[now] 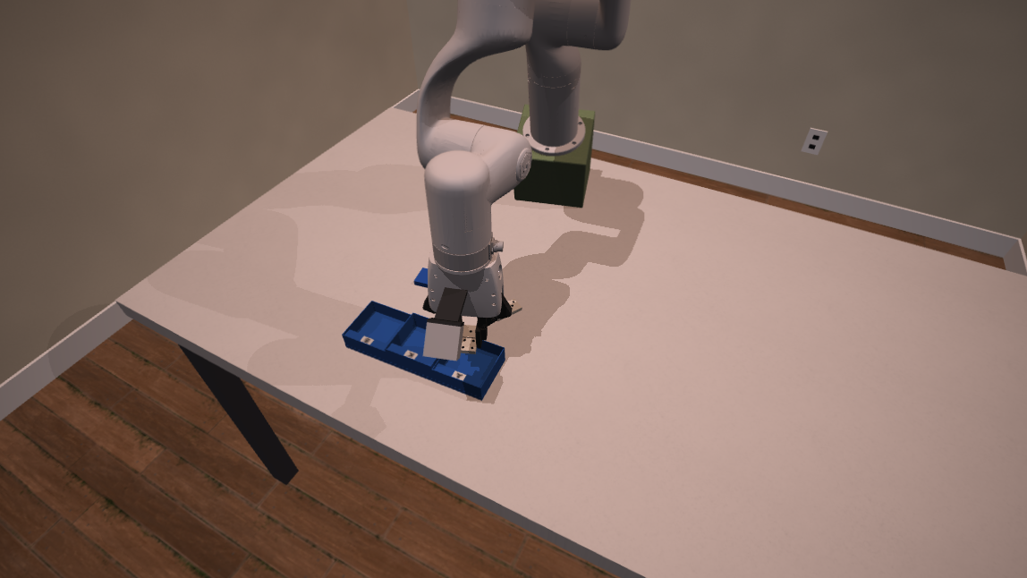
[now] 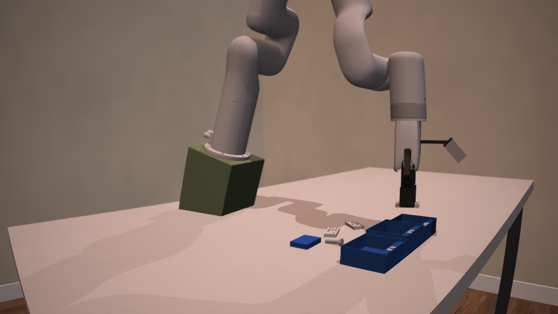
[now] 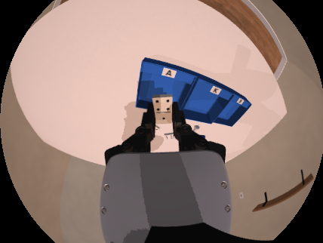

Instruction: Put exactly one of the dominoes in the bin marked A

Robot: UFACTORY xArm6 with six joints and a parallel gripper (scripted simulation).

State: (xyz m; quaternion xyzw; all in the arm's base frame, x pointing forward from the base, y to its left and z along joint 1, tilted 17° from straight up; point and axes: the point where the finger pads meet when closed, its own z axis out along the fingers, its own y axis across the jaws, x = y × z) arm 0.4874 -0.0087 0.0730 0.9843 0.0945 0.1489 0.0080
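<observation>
The white domino lies 20 mm below my hand. Round my hand: joined blue bins: 80 mm to the right, 60 mm below; then grey bolt: 110 mm to the right, 110 mm behind, 80 mm below; then flat blue block: 160 mm behind, 140 mm to the right, 80 mm below.
</observation>
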